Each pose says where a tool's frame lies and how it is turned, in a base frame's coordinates. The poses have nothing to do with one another.
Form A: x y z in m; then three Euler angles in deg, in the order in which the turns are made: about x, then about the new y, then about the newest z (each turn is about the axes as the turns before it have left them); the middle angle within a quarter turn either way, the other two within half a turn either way.
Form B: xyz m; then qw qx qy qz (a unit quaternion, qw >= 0). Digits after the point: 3 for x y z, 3 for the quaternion.
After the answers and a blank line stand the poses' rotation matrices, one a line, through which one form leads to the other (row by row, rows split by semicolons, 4 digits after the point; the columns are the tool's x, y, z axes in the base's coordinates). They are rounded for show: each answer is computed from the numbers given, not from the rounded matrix.
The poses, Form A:
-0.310, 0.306, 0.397, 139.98, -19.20, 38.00
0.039, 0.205, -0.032, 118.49, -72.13, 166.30
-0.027, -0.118, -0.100, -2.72, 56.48, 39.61
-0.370, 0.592, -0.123, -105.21, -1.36, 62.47
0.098, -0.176, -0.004, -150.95, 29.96, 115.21
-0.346, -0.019, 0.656, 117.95, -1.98, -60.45
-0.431, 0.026, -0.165, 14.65, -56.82, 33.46
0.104, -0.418, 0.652, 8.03, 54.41, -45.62
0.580, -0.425, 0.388, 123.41, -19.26, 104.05
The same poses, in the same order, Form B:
-0.310, 0.306, 0.397, 0.370, 0.857, -0.356, -0.038
0.039, 0.205, -0.032, 0.552, -0.216, -0.726, 0.350
-0.027, -0.118, -0.100, 0.832, 0.141, 0.452, 0.288
-0.370, 0.592, -0.123, 0.514, -0.683, 0.406, 0.323
0.098, -0.176, -0.004, 0.341, -0.446, 0.824, 0.071
-0.346, -0.019, 0.656, 0.438, 0.745, 0.424, -0.272
-0.431, 0.026, -0.165, 0.853, -0.028, -0.484, 0.193
0.104, -0.418, 0.652, 0.830, -0.119, 0.445, -0.314
0.580, -0.425, 0.388, 0.404, 0.472, -0.733, 0.278

0.7442 -0.5814 -0.3289; -0.6381 -0.4733 -0.6073; 0.1974 0.6618 -0.7232
-0.2981 -0.0727 -0.9518; 0.6997 0.6615 -0.2697; 0.6492 -0.7464 -0.1464
0.4254 -0.3521 0.8337; 0.6064 0.7948 0.0262; -0.6718 0.4944 0.5516
0.4621 -0.8865 -0.0237; -0.2221 -0.1416 0.9647; -0.8586 -0.4405 -0.2623
-0.3690 -0.7839 0.4994; -0.6876 0.5917 0.4207; -0.6253 -0.1882 -0.7574
0.4929 0.8694 -0.0346; 0.3927 -0.2577 -0.8828; -0.7764 0.4216 -0.4684
0.4566 -0.3017 -0.8370; 0.3568 0.9239 -0.1384; 0.8150 -0.2355 0.5295
0.4070 0.4160 0.8132; -0.6283 0.7737 -0.0813; -0.6630 -0.4778 0.5763
-0.2292 -0.9158 -0.3299; -0.4673 0.4008 -0.7880; 0.8539 -0.0265 -0.5198

